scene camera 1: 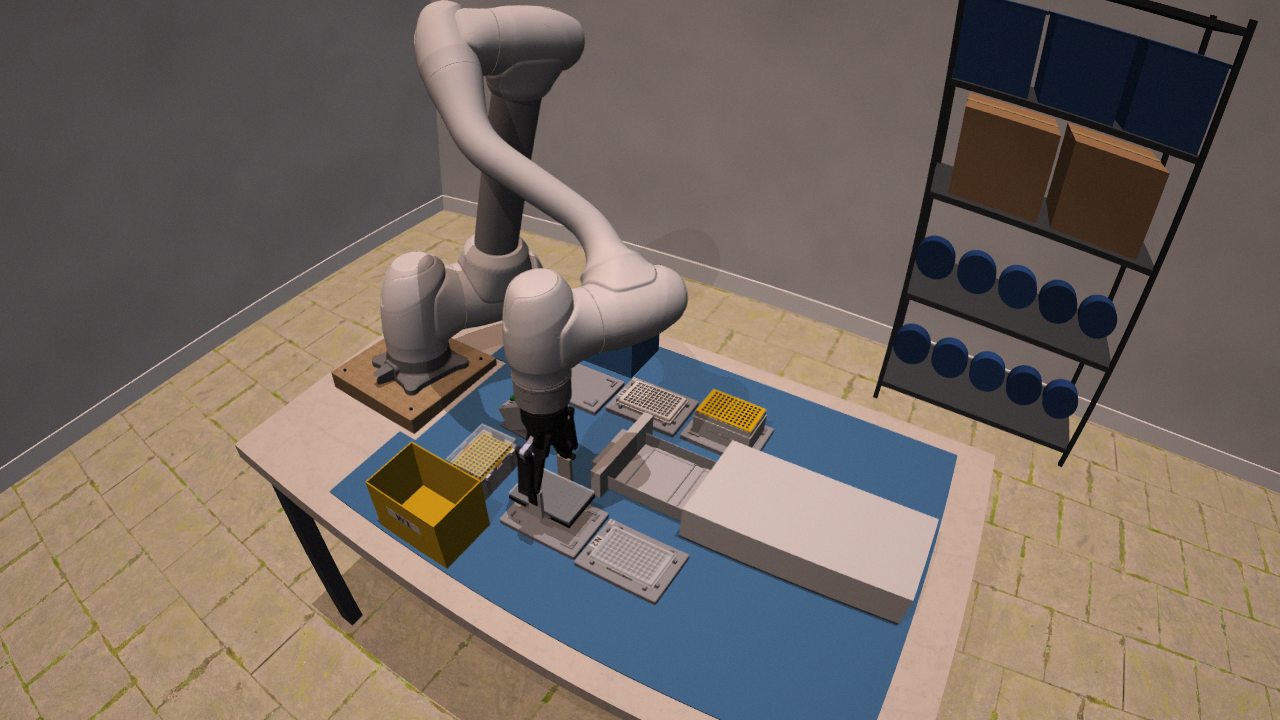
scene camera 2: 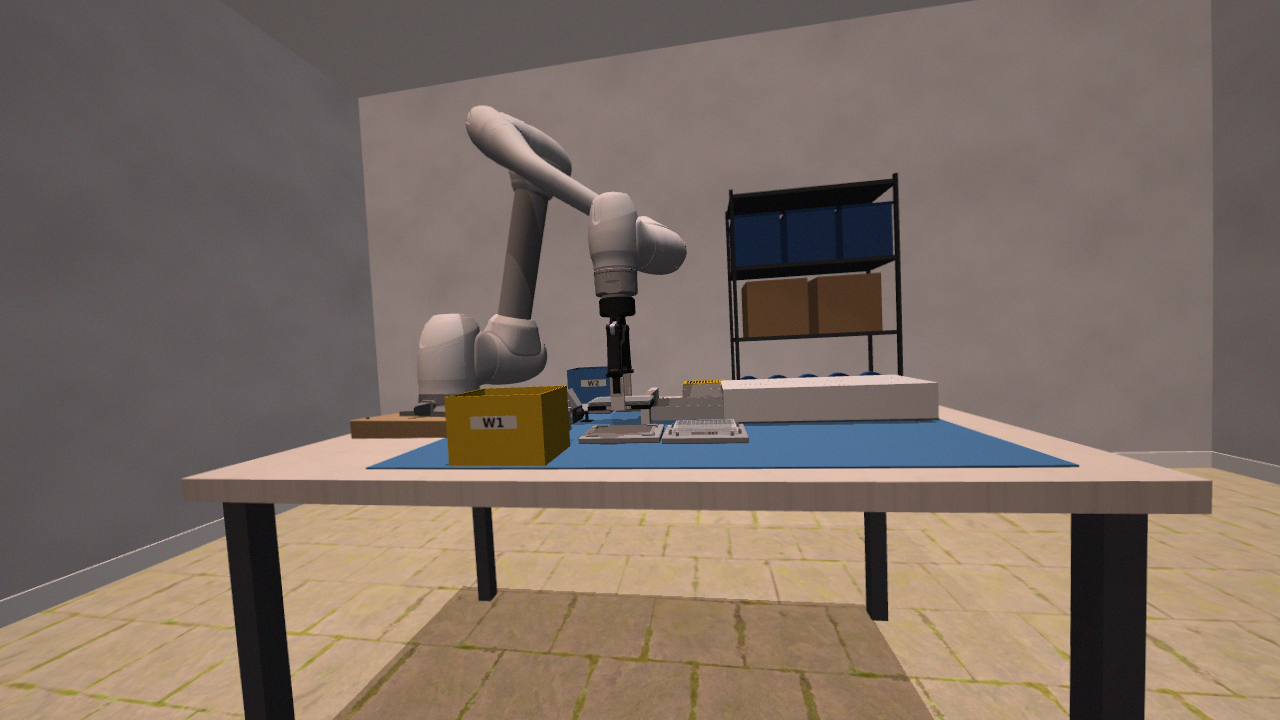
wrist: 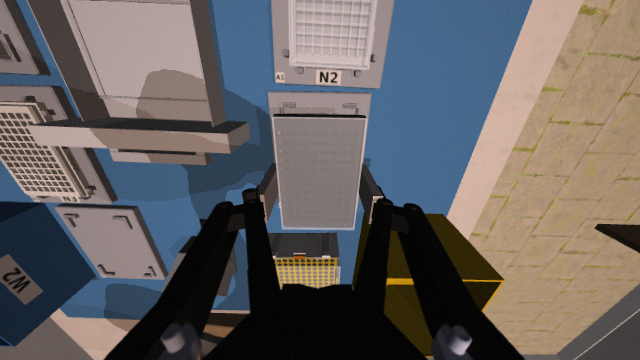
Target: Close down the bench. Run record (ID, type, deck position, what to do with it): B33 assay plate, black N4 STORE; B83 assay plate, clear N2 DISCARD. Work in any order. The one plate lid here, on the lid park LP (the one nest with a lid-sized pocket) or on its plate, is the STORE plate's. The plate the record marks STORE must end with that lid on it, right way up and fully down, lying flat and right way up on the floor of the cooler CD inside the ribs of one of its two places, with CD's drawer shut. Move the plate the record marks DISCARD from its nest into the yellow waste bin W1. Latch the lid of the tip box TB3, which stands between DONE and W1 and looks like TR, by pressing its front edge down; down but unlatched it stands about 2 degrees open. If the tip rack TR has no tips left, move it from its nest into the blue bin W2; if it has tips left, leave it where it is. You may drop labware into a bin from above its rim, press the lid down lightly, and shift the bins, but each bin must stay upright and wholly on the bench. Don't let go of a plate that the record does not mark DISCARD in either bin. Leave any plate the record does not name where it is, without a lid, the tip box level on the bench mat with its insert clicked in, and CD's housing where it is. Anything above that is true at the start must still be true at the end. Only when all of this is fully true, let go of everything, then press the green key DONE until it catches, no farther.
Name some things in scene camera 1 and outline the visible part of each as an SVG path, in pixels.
My gripper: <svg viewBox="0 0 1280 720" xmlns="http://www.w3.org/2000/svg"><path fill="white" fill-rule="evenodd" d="M569 405L558 412L546 415L531 414L520 408L521 420L527 429L527 442L522 448L518 446L515 449L518 459L518 492L528 497L529 512L541 519L545 517L541 484L545 459L549 456L551 444L553 444L558 453L556 455L558 475L573 481L572 460L575 460L576 454L572 453L572 450L577 449L578 442L574 423L575 408Z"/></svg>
A blue bin W2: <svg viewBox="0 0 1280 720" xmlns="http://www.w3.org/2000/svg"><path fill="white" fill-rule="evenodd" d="M659 334L630 347L595 354L584 361L632 378L659 350Z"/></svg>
A yellow bin W1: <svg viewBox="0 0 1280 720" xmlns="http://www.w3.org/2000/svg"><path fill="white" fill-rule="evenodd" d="M411 442L365 483L381 525L448 569L490 525L482 483L477 478Z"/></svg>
A cooler CD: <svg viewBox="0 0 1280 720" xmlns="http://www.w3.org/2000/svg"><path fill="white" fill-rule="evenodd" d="M592 461L594 468L591 470L591 490L595 491L596 496L601 498L609 488L680 520L679 537L776 578L897 625L914 600L939 520L733 440L716 463L716 461L652 436L654 415L644 412L628 431L622 429Z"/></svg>
